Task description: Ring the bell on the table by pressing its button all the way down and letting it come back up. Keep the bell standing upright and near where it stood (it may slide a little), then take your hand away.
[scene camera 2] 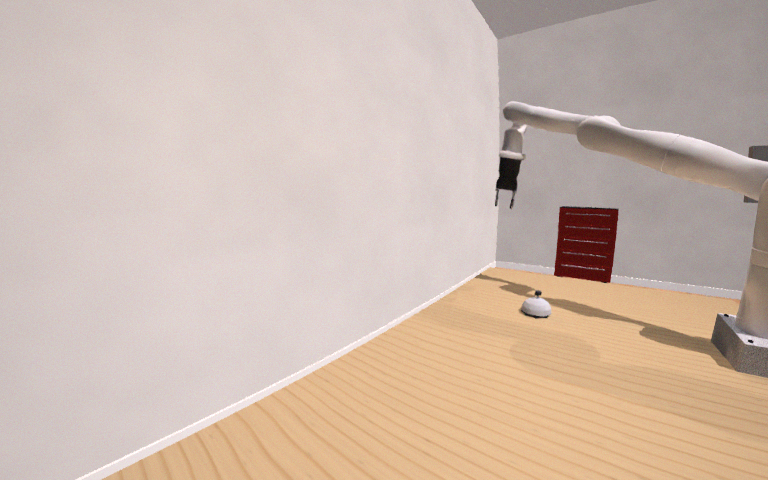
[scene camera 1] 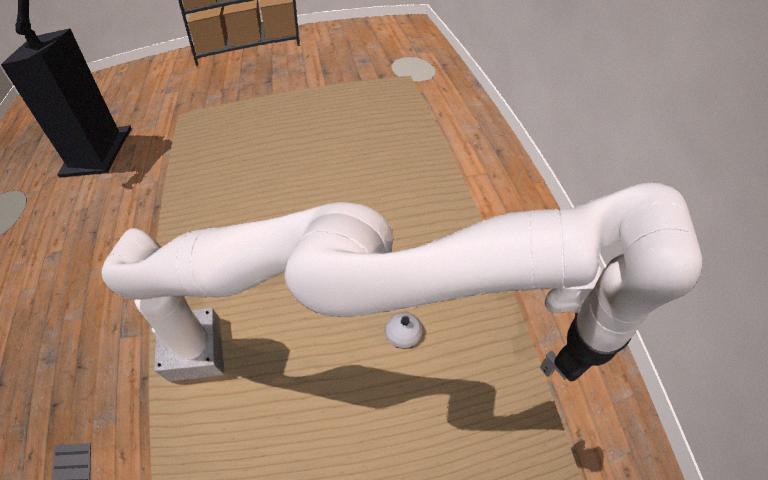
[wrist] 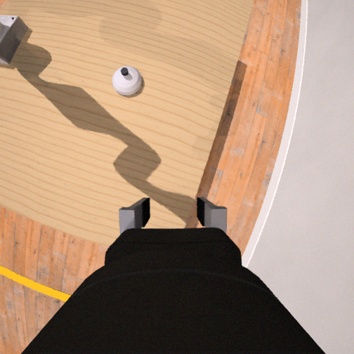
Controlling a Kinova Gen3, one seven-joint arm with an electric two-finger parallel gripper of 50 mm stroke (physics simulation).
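Places are measured from the arm's base along level axes (x right, y ahead, z up), in millimetres.
Pixels of known places: gripper, fingertip midpoint: [scene camera 2: 503, 207] [scene camera 1: 558, 360]; arm's base, origin of the base link: [scene camera 2: 763, 329] [scene camera 1: 188, 341].
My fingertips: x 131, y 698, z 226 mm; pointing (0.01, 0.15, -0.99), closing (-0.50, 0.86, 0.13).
Ahead of a thing's pixels: the offset from my fingertips to its top centre. Level surfaces: height alone.
A white domed bell {dx -195, dy -219, dz -228 mm} [scene camera 1: 403, 331] [scene camera 2: 535, 307] [wrist: 127, 82] with a small black button on top stands upright on the wooden table {dz -294 mm} [scene camera 1: 317, 147] [scene camera 2: 396, 396] [wrist: 40, 170]. The button {dx -195, dy -219, dz -228 mm} [scene camera 1: 404, 320] [scene camera 2: 538, 293] [wrist: 124, 71] is raised above the dome and nothing touches it. My gripper [scene camera 2: 504, 203] [wrist: 173, 207] is open and empty, high above the table and well away from the bell, near the table's edge. In the first scene view it is at the right, and one fingertip is partly hidden by the gripper's body.
The arm's base block [scene camera 1: 189, 370] [scene camera 2: 736, 348] [wrist: 12, 42] stands on the table. The arm [scene camera 1: 430, 277] [scene camera 2: 628, 141] stretches high over the table, beside the bell in the first scene view. A grey wall [scene camera 1: 679, 113] [scene camera 2: 226, 169] [wrist: 325, 175] rises beyond the table's edge. A red cabinet [scene camera 2: 586, 247] stands at the back.
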